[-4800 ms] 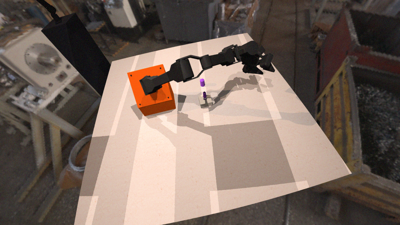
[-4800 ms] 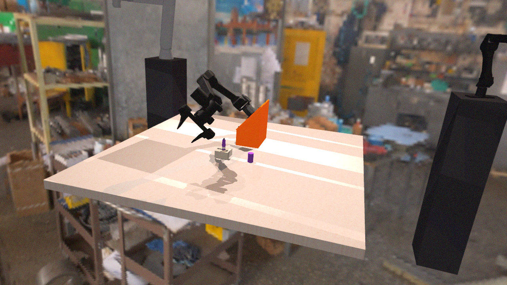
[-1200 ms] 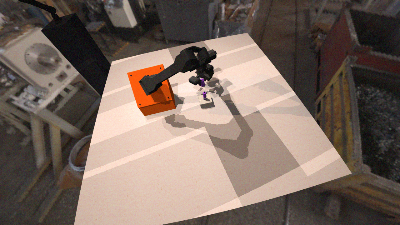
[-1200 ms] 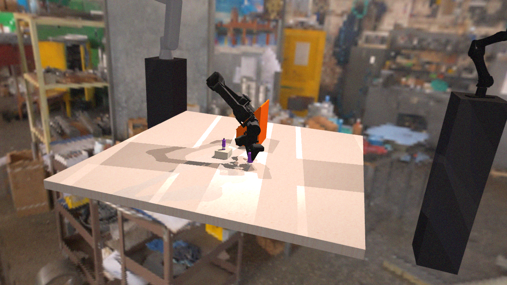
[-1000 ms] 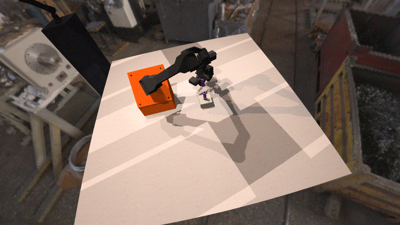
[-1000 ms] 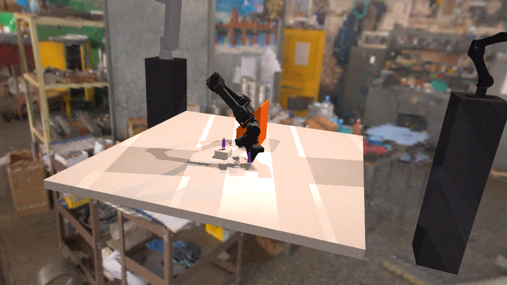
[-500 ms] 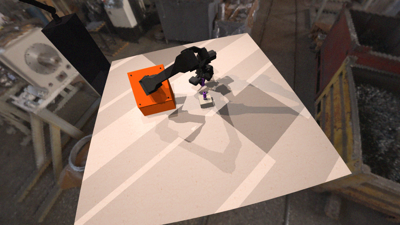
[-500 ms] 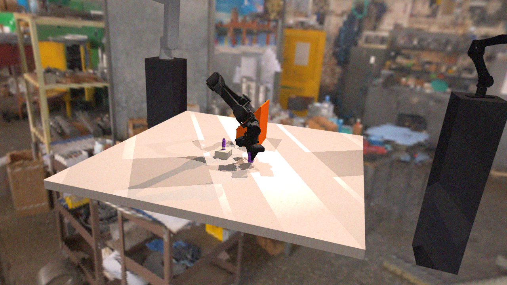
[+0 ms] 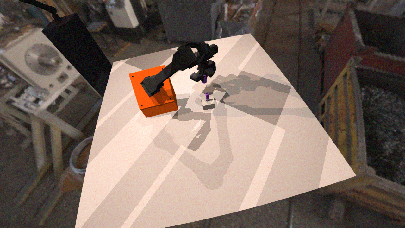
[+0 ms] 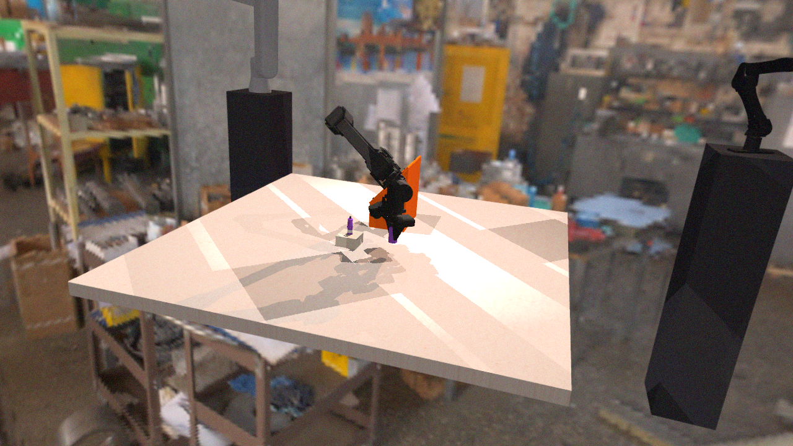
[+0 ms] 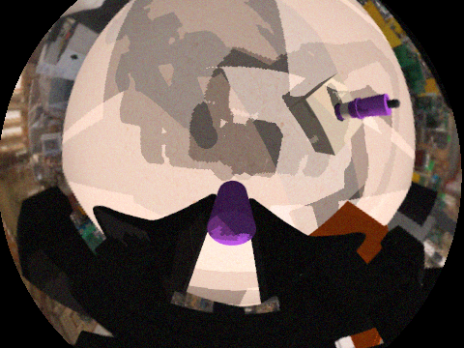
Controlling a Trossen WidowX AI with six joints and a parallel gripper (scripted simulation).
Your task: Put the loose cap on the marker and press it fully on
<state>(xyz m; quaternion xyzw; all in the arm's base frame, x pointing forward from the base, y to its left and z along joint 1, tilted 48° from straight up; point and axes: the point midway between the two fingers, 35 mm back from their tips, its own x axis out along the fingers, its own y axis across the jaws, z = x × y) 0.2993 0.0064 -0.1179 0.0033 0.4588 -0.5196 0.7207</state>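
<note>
Right now the grey holder block is 16 cm to the right of my gripper tip, 3 cm below it and 1 cm behind it. From my gripper tip the other things lie so: purple cap (1 cm above).
</note>
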